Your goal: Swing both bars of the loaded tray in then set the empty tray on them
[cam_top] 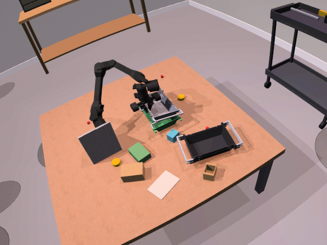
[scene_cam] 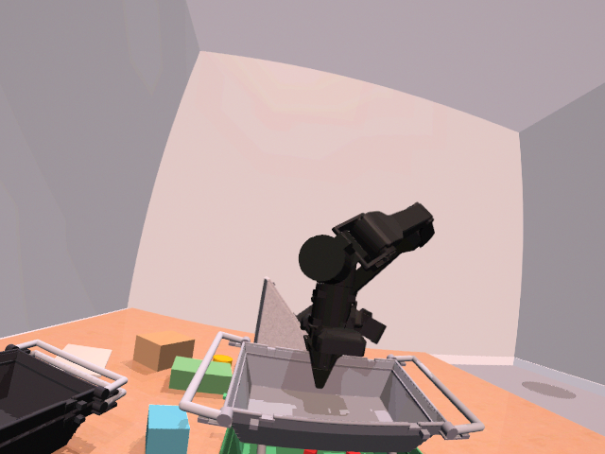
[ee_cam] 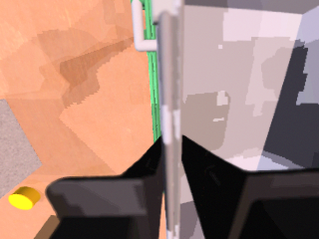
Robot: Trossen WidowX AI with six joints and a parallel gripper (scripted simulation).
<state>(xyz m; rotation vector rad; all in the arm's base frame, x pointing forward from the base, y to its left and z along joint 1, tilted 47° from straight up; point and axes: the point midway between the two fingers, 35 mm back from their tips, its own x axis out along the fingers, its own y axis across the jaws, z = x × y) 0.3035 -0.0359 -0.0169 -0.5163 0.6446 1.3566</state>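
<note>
My gripper tip is now 7 cm short of the grey tray, 2 cm below it and 1 cm to the left of it. Round my gripper tip: white sheet 44 cm to the right, 20 cm behind, 10 cm below; blue cube 21 cm to the right, 8 cm below, 3 cm ahead; green block 19 cm behind, 18 cm to the right, 8 cm below.
</note>
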